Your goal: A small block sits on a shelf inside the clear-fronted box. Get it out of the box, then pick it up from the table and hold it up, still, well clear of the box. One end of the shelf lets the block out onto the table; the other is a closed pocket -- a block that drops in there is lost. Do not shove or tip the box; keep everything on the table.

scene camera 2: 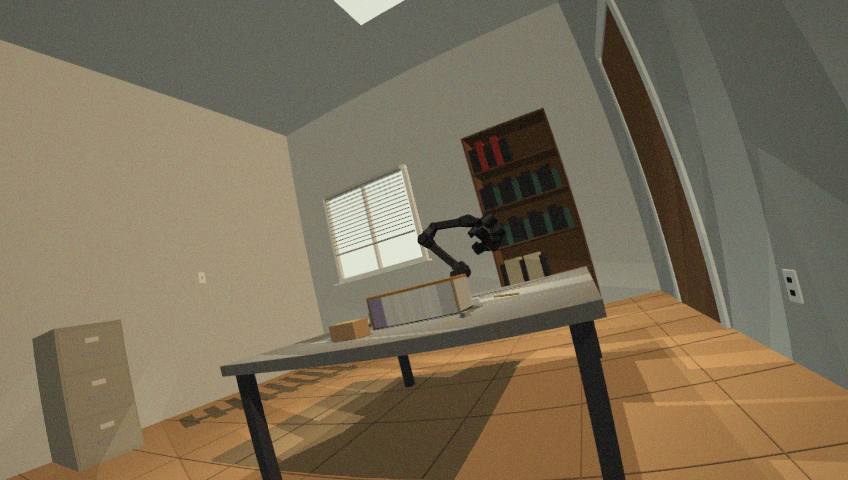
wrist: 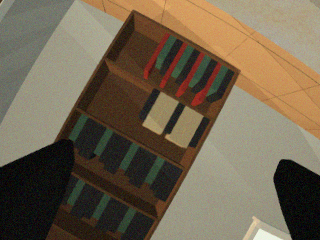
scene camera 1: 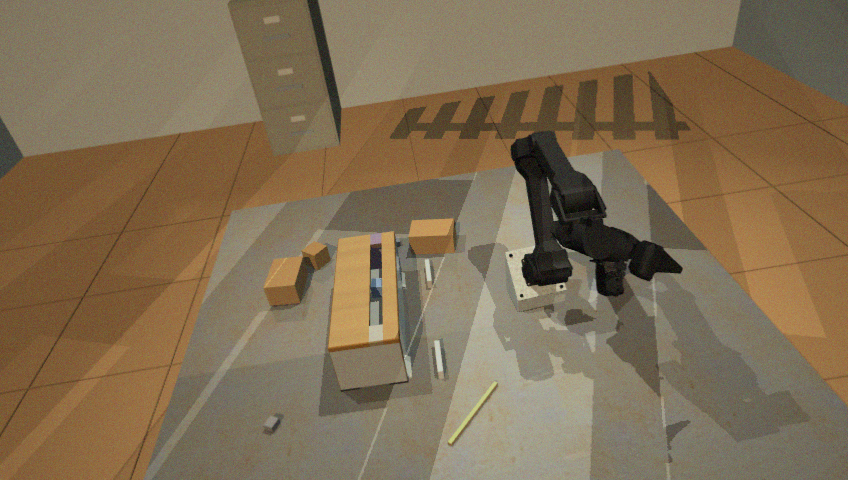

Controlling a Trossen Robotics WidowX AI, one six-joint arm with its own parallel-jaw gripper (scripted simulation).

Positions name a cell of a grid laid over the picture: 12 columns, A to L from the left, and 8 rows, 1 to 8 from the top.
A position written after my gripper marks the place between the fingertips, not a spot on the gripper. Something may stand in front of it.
I see my gripper (scene camera 1: J5) and a long box (scene camera 1: F6).
My gripper also shows in the wrist view (wrist: G6). The wrist view does not show the long box: it is out of frame.
